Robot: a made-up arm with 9 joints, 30 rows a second.
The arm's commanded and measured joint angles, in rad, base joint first. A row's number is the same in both.
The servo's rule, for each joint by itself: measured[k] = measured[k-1] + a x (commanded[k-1-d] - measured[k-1]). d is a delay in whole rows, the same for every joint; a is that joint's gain. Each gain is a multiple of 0.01, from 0.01 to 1. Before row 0 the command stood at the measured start. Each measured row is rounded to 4 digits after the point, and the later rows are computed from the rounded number. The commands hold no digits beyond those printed.
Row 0, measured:
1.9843, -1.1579, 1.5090, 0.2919, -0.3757, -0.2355, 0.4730, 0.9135, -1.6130
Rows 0 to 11, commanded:
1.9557, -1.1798, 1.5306, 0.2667, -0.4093, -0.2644, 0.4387, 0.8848, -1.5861
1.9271, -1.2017, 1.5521, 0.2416, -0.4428, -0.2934, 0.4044, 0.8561, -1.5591
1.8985, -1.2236, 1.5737, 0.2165, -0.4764, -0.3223, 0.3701, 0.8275, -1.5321
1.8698, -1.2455, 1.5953, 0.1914, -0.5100, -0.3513, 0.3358, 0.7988, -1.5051
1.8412, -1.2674, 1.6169, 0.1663, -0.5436, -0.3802, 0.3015, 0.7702, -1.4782
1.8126, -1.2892, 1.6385, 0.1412, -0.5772, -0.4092, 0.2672, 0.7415, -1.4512
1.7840, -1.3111, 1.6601, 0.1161, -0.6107, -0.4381, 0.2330, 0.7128, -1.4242
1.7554, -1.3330, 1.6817, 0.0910, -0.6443, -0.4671, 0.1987, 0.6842, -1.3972
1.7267, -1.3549, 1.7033, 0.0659, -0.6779, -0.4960, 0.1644, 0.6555, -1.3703
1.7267, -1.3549, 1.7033, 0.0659, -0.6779, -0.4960, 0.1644, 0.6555, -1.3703
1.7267, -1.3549, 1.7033, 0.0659, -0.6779, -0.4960, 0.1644, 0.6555, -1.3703
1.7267, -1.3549, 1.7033, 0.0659, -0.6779, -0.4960, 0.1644, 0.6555, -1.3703
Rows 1 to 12, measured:
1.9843, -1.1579, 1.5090, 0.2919, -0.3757, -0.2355, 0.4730, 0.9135, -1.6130
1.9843, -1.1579, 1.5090, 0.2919, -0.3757, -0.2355, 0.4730, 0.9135, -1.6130
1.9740, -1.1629, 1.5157, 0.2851, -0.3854, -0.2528, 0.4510, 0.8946, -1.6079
1.9571, -1.1718, 1.5270, 0.2734, -0.4020, -0.2772, 0.4212, 0.8692, -1.5986
1.9360, -1.1837, 1.5415, 0.2580, -0.4236, -0.3043, 0.3885, 0.8417, -1.5860
1.9122, -1.1979, 1.5582, 0.2400, -0.4487, -0.3325, 0.3548, 0.8134, -1.5706
1.8866, -1.2139, 1.5764, 0.2201, -0.4762, -0.3611, 0.3207, 0.7849, -1.5530
1.8600, -1.2312, 1.5957, 0.1988, -0.5055, -0.3900, 0.2865, 0.7563, -1.5337
1.8326, -1.2496, 1.6157, 0.1765, -0.5360, -0.4189, 0.2523, 0.7276, -1.5129
1.8048, -1.2688, 1.6362, 0.1534, -0.5674, -0.4478, 0.2180, 0.6990, -1.4909
1.7767, -1.2886, 1.6570, 0.1298, -0.5994, -0.4767, 0.1837, 0.6703, -1.4680
1.7587, -1.3038, 1.6714, 0.1125, -0.6222, -0.4883, 0.1713, 0.6605, -1.4494
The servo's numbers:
d 2
a 0.36 0.23 0.31 0.27 0.29 0.60 0.64 0.66 0.19

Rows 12 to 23, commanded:
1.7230, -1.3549, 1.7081, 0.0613, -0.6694, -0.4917, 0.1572, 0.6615, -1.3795
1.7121, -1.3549, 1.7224, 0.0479, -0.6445, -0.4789, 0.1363, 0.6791, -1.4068
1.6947, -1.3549, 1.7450, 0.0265, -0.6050, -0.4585, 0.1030, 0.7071, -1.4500
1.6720, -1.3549, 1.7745, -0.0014, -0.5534, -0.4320, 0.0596, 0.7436, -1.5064
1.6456, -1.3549, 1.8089, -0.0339, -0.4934, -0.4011, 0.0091, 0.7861, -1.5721
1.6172, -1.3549, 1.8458, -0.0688, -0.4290, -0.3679, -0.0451, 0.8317, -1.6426
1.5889, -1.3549, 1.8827, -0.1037, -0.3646, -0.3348, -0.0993, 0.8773, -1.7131
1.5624, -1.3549, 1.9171, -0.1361, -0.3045, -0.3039, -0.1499, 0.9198, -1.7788
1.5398, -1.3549, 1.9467, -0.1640, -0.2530, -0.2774, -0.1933, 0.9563, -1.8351
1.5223, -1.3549, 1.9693, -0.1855, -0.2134, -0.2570, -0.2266, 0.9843, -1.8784
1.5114, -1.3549, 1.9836, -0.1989, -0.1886, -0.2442, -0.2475, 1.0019, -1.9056
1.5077, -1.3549, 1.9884, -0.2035, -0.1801, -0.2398, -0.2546, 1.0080, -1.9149
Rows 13 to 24, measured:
1.7472, -1.3156, 1.6813, 0.0999, -0.6384, -0.4929, 0.1669, 0.6572, -1.4344
1.7398, -1.3246, 1.6881, 0.0907, -0.6499, -0.4948, 0.1653, 0.6561, -1.4222
1.7338, -1.3316, 1.6943, 0.0828, -0.6556, -0.4929, 0.1601, 0.6597, -1.4141
1.7260, -1.3370, 1.7030, 0.0734, -0.6524, -0.4845, 0.1449, 0.6725, -1.4127
1.7147, -1.3411, 1.7160, 0.0607, -0.6387, -0.4689, 0.1181, 0.6953, -1.4198
1.6993, -1.3443, 1.7341, 0.0439, -0.6140, -0.4468, 0.0807, 0.7272, -1.4363
1.6800, -1.3467, 1.7573, 0.0229, -0.5790, -0.4194, 0.0349, 0.7661, -1.4621
1.6574, -1.3486, 1.7847, -0.0019, -0.5355, -0.3885, -0.0163, 0.8094, -1.4964
1.6327, -1.3500, 1.8151, -0.0294, -0.4859, -0.3563, -0.0694, 0.8542, -1.5376
1.6074, -1.3511, 1.8467, -0.0582, -0.4333, -0.3249, -0.1209, 0.8975, -1.5834
1.5831, -1.3520, 1.8777, -0.0868, -0.3810, -0.2964, -0.1672, 0.9363, -1.6312
1.5612, -1.3527, 1.9061, -0.1134, -0.3324, -0.2728, -0.2052, 0.9680, -1.6782

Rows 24 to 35, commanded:
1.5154, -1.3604, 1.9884, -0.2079, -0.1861, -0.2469, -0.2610, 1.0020, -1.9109
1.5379, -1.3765, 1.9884, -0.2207, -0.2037, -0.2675, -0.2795, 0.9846, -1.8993
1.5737, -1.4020, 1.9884, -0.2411, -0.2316, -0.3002, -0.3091, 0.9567, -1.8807
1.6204, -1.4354, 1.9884, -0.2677, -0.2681, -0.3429, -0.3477, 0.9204, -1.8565
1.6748, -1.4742, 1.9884, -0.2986, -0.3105, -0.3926, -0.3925, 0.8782, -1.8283
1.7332, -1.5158, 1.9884, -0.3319, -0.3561, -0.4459, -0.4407, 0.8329, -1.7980
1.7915, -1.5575, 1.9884, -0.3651, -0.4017, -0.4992, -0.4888, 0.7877, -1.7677
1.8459, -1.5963, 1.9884, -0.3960, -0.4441, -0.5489, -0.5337, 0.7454, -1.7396
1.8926, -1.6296, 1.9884, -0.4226, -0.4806, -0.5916, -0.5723, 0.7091, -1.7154
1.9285, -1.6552, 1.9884, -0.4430, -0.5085, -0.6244, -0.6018, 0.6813, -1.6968
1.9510, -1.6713, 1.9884, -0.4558, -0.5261, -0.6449, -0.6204, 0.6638, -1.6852
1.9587, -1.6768, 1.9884, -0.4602, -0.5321, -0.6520, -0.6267, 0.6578, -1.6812
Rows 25 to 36, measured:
1.5433, -1.3532, 1.9301, -0.1365, -0.2907, -0.2556, -0.2323, 0.9904, -1.7214
1.5305, -1.3536, 1.9482, -0.1546, -0.2586, -0.2461, -0.2466, 1.0020, -1.7582
1.5251, -1.3552, 1.9607, -0.1690, -0.2376, -0.2466, -0.2558, 1.0020, -1.7872
1.5297, -1.3601, 1.9693, -0.1830, -0.2278, -0.2591, -0.2710, 0.9905, -1.8085
1.5455, -1.3697, 1.9752, -0.1987, -0.2289, -0.2838, -0.2954, 0.9682, -1.8222
1.5725, -1.3848, 1.9793, -0.2173, -0.2403, -0.3193, -0.3289, 0.9367, -1.8287
1.6093, -1.4054, 1.9821, -0.2393, -0.2607, -0.3633, -0.3696, 0.8981, -1.8286
1.6539, -1.4308, 1.9841, -0.2643, -0.2884, -0.4129, -0.4151, 0.8551, -1.8228
1.7034, -1.4599, 1.9854, -0.2915, -0.3213, -0.4647, -0.4623, 0.8106, -1.8123
1.7547, -1.4913, 1.9863, -0.3197, -0.3569, -0.5152, -0.5080, 0.7676, -1.7985
1.8043, -1.5231, 1.9870, -0.3475, -0.3928, -0.5610, -0.5492, 0.7290, -1.7827
1.8490, -1.5535, 1.9874, -0.3733, -0.4264, -0.5990, -0.5829, 0.6975, -1.7664

